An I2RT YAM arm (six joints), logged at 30 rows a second.
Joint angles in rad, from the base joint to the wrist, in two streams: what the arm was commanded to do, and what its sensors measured. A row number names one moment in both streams.
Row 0, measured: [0.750, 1.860, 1.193, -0.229, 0.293, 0.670]
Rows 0 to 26, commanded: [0.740, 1.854, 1.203, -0.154, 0.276, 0.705]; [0.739, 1.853, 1.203, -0.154, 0.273, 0.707]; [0.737, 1.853, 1.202, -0.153, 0.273, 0.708]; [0.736, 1.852, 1.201, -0.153, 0.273, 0.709]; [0.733, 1.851, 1.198, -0.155, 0.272, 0.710]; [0.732, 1.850, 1.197, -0.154, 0.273, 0.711]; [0.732, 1.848, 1.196, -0.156, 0.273, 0.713]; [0.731, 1.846, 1.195, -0.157, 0.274, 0.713]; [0.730, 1.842, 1.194, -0.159, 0.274, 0.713]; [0.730, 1.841, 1.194, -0.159, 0.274, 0.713]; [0.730, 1.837, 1.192, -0.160, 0.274, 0.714]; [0.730, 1.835, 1.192, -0.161, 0.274, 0.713]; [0.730, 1.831, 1.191, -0.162, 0.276, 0.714]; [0.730, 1.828, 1.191, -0.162, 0.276, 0.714]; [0.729, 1.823, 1.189, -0.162, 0.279, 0.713]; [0.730, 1.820, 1.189, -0.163, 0.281, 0.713]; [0.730, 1.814, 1.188, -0.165, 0.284, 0.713]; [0.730, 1.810, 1.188, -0.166, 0.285, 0.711]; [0.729, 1.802, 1.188, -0.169, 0.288, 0.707]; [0.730, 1.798, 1.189, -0.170, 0.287, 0.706]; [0.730, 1.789, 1.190, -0.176, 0.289, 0.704]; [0.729, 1.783, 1.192, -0.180, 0.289, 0.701]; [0.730, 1.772, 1.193, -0.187, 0.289, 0.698]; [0.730, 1.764, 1.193, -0.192, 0.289, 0.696]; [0.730, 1.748, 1.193, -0.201, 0.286, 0.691]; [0.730, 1.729, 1.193, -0.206, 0.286, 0.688]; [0.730, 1.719, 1.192, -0.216, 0.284, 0.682]
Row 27, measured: [0.730, 1.832, 1.191, -0.212, 0.268, 0.698]
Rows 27 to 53, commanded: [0.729, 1.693, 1.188, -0.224, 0.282, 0.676]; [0.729, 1.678, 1.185, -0.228, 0.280, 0.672]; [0.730, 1.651, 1.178, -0.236, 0.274, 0.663]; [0.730, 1.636, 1.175, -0.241, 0.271, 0.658]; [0.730, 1.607, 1.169, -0.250, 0.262, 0.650]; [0.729, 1.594, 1.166, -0.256, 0.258, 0.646]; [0.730, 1.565, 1.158, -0.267, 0.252, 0.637]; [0.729, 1.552, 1.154, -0.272, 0.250, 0.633]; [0.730, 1.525, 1.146, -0.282, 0.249, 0.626]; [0.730, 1.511, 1.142, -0.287, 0.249, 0.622]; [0.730, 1.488, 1.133, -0.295, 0.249, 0.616]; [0.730, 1.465, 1.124, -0.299, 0.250, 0.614]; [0.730, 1.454, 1.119, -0.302, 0.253, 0.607]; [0.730, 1.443, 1.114, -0.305, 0.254, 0.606]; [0.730, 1.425, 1.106, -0.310, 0.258, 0.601]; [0.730, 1.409, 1.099, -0.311, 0.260, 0.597]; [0.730, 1.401, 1.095, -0.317, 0.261, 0.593]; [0.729, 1.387, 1.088, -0.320, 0.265, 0.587]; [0.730, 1.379, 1.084, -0.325, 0.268, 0.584]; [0.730, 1.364, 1.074, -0.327, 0.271, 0.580]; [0.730, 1.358, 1.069, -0.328, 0.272, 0.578]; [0.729, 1.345, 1.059, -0.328, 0.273, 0.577]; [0.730, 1.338, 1.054, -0.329, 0.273, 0.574]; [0.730, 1.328, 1.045, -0.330, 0.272, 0.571]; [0.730, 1.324, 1.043, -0.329, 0.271, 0.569]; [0.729, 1.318, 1.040, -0.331, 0.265, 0.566]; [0.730, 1.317, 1.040, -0.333, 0.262, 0.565]
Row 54, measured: [0.730, 1.364, 1.043, -0.336, 0.253, 0.592]
